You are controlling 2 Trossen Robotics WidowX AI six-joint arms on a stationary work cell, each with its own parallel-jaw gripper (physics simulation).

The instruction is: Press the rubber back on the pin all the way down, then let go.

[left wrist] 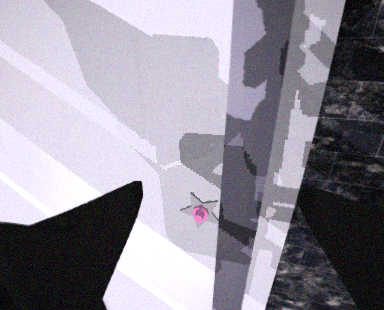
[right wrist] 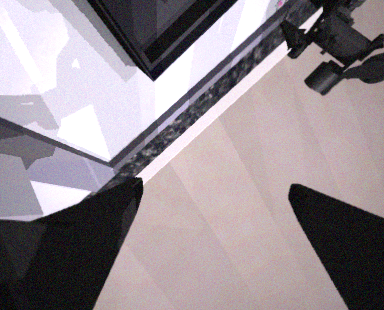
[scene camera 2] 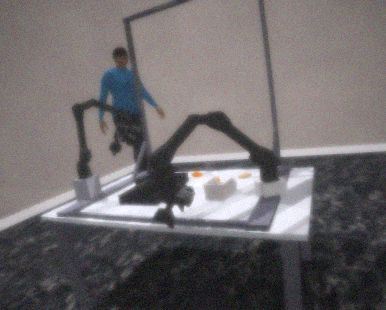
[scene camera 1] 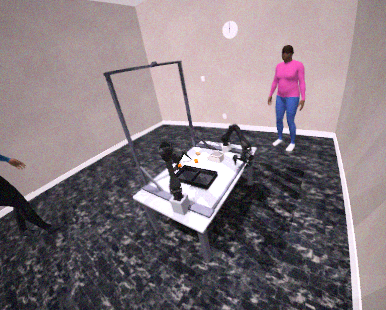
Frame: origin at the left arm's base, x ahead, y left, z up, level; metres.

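Where they show: left gripper, between the fingertips: (left wrist: 219, 189) (right wrist: 288, 3) (scene camera 2: 177, 219) (scene camera 1: 239, 167); right gripper, between the fingertips: (right wrist: 215, 187) (scene camera 2: 116, 149) (scene camera 1: 189, 165); left arm's base, origin of its link: (scene camera 2: 269, 179) (scene camera 1: 225, 144); right arm's base, origin of its link: (scene camera 2: 85, 177) (scene camera 1: 178, 197).
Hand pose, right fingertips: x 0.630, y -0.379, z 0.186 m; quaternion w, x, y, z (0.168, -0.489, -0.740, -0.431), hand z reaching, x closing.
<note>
Things, the pixels of their top centre, and the offset from my right fingertips. "pt": a spot on its surface instead.
- small grey star, centre of its top: (left wrist: 195, 220) 0.215 m back, 0.416 m left, 0.248 m down
- black two-part tray, centre of its top: (scene camera 2: 155, 183) (scene camera 1: 194, 173) 0.164 m back, 0.005 m left, 0.206 m down
- whitish open box, a spot on its surface: (scene camera 2: 220, 190) pt 0.431 m back, 0.317 m left, 0.210 m down
The pin is a small grey star (left wrist: 208, 205) with dark edges, lying on the white table beside the long grey rail. Its pink round rubber back (left wrist: 200, 214) (right wrist: 280, 3) sits over the star's middle; how far down it is cannot be told. My left gripper (left wrist: 219, 189) (scene camera 1: 242, 159) (scene camera 2: 166, 214) is open and empty, above the table's edge region, with the pin between its fingers in the left wrist view but well beyond the tips. My right gripper (right wrist: 215, 187) (scene camera 2: 116, 146) is open and empty, raised away from the pin. The pin cannot be made out in the scene views.
A black two-part tray (scene camera 1: 202, 185) (right wrist: 154, 75) lies on the table. A whitish open box (scene camera 1: 216, 157) (scene camera 2: 220, 190) and small orange things (scene camera 1: 196, 161) (scene camera 2: 197, 174) are on the table too. The grey rail (left wrist: 237, 285) runs along the table's edge. A tall grey frame (scene camera 1: 120, 112) spans the table.
</note>
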